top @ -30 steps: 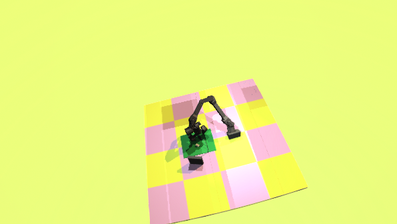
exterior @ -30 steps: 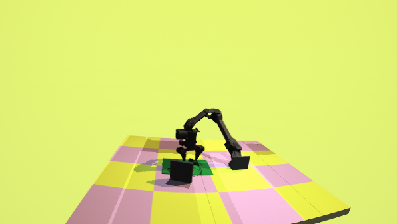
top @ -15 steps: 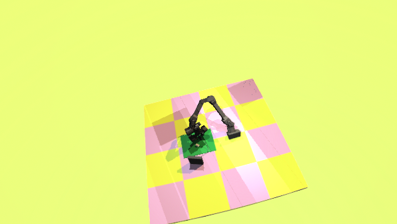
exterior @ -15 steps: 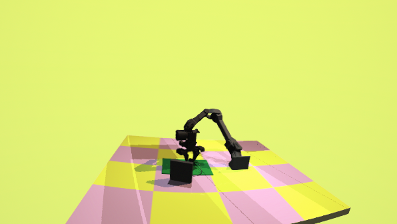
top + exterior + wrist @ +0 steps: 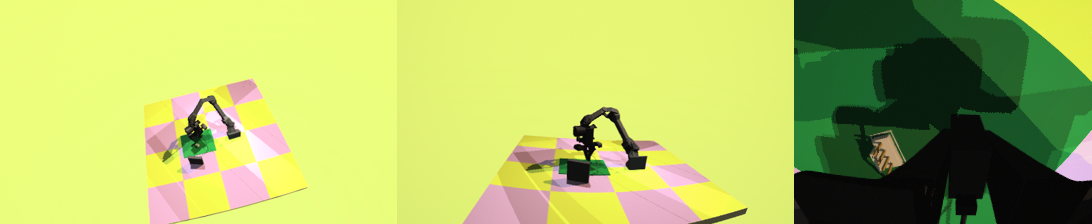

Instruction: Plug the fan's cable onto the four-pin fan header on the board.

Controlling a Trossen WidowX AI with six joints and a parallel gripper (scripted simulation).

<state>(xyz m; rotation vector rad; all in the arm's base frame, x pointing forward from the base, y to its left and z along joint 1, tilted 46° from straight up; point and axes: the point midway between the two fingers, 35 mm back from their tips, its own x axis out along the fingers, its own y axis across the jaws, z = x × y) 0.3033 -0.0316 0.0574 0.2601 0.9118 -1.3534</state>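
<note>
The pale four-pin header lies 60 mm to the left of my gripper tip, 40 mm below it and 40 mm ahead of it. Round my gripper tip: black fan 220 mm to the left, 90 mm ahead, 10 mm above; then dark fan plug 10 mm to the left, 10 mm above; then green board 60 mm below, 40 mm to the left, 30 mm ahead.
</note>
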